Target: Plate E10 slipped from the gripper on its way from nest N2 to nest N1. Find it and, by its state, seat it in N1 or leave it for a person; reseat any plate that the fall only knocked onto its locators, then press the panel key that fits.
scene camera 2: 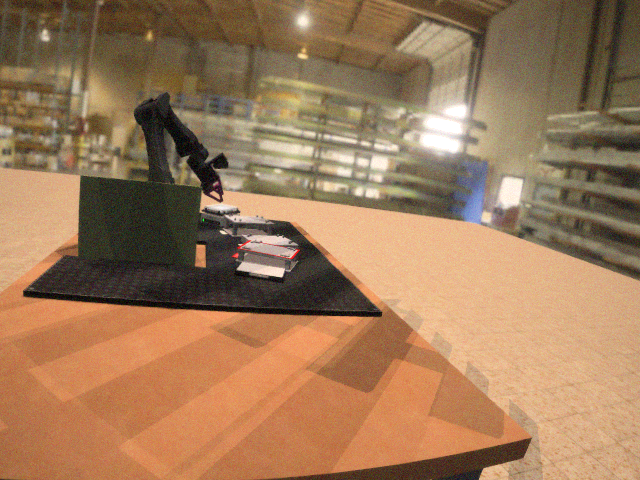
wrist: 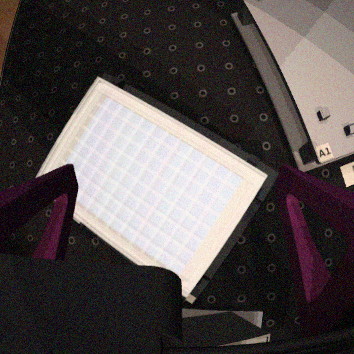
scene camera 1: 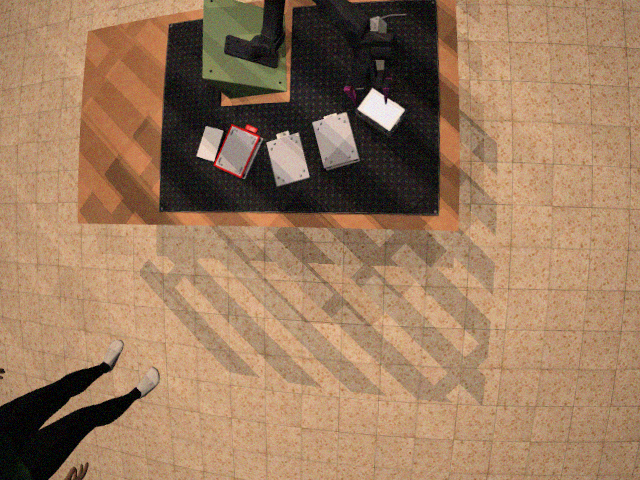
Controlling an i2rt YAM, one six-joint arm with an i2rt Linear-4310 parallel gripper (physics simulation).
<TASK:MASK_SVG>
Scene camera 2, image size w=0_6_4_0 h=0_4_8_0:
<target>plate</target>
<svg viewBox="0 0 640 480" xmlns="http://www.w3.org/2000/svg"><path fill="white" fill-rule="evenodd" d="M234 273L237 276L283 283L286 269L241 262Z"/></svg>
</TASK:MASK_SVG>
